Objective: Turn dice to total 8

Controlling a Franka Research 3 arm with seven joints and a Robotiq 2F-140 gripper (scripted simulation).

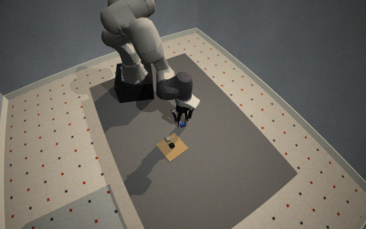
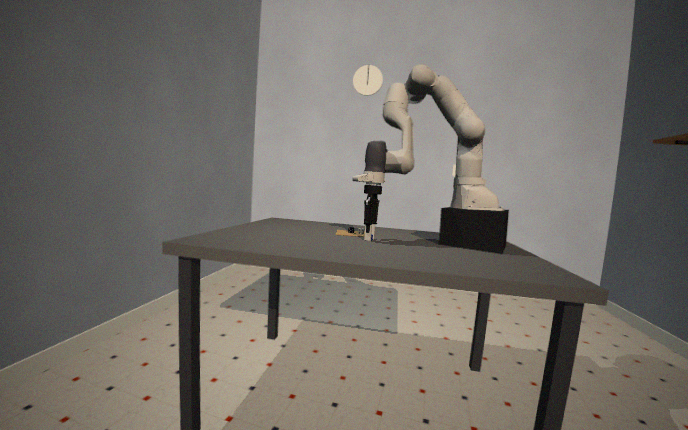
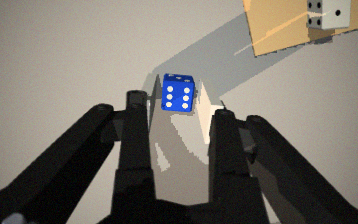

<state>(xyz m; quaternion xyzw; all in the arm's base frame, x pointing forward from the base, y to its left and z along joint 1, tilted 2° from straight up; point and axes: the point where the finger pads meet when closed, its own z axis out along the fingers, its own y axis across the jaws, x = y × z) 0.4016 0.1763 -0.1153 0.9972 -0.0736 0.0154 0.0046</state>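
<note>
The blue die is 2 cm below my hand. From my hand the other things lie so: black die 11 cm ahead, 12 cm to the right, 2 cm below; then white die 6 cm ahead, 12 cm to the right, 2 cm below; then tan mat 11 cm ahead, 12 cm to the right, 3 cm below.
</note>
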